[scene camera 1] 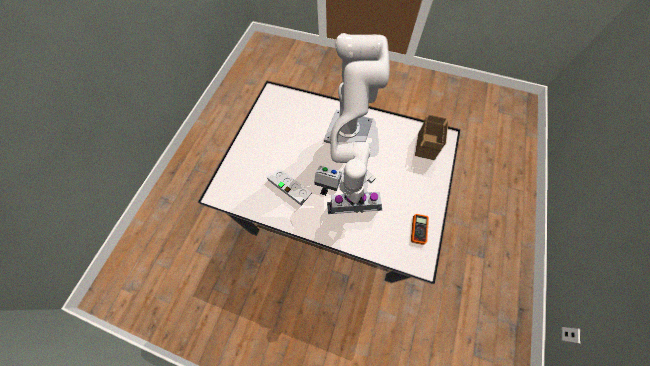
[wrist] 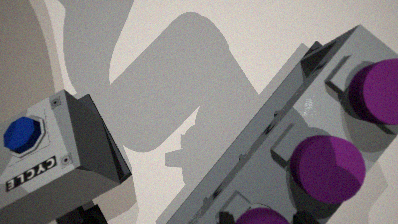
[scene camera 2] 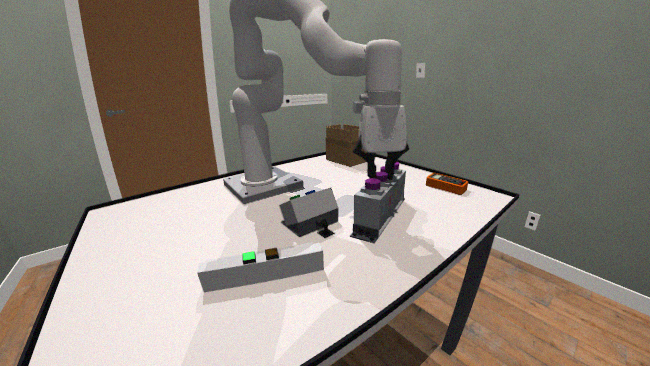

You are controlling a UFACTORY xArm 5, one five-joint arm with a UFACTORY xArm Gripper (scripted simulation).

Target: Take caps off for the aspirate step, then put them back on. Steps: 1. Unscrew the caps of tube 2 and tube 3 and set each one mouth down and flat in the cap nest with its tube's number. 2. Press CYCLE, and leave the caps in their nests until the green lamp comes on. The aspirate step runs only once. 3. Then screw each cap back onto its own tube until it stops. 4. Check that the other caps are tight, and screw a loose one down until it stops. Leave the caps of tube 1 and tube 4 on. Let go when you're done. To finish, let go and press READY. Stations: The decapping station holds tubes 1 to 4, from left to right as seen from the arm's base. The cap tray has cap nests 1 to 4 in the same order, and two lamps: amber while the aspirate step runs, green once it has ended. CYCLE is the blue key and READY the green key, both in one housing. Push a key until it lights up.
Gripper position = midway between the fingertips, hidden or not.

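The gripper (scene camera 2: 380, 179) shares the scene with a purple cap (wrist: 330, 169), a key housing (wrist: 75, 159) and a cardboard box (scene camera 2: 340, 142). The box (scene camera 1: 434, 132) is visible there too, but in the wrist view it is out of frame.
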